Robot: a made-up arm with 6 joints.
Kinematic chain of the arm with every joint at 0, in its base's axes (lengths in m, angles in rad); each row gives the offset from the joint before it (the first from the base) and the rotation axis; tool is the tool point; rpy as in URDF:
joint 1: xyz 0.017 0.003 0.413 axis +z
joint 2: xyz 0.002 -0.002 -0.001 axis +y
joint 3: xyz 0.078 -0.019 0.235 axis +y
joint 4: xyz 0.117 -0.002 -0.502 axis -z
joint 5: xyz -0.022 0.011 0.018 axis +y
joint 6: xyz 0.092 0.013 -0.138 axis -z
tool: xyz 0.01 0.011 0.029 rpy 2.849 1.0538 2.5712
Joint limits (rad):
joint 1: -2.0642..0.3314
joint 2: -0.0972..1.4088
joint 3: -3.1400..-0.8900
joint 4: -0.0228..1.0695
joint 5: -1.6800..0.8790
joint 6: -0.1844..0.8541
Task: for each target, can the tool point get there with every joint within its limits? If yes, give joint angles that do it. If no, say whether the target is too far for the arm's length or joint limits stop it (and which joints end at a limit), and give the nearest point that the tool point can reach.
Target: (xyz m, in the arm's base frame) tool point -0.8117 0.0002 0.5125
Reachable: no: joint limits stop it (at a limit: joint 1, joint 3, joint 4, joint 6) | nearest point -0.3513 -0.4217 0.5518 | short by 0.626 m
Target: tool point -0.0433 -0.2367 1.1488
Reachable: yes | joints -1.5239 0.3401 -2.8746 0.5954 -0.7490 0.4622
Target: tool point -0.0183 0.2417 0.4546
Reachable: no: joint limits stop it (at a limit: joint 1, joint 2, joint 3, joint 4, joint 5) | nearest point 0.4577 0.1670 0.6098 | short by 0.506 m
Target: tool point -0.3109 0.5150 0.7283
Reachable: no: joint limits stop it (at a limit: joint 2, joint 3) | nearest point -0.0961 0.1796 1.0317 | short by 0.501 m
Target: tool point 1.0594 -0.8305 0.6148
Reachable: no: too far | nearest point 0.7119 -0.5527 0.5471 | short by 0.450 m
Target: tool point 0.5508 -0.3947 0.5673
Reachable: yes | joints -0.6262 0.2077 -1.1940 0.1624 -0.8319 0.0353
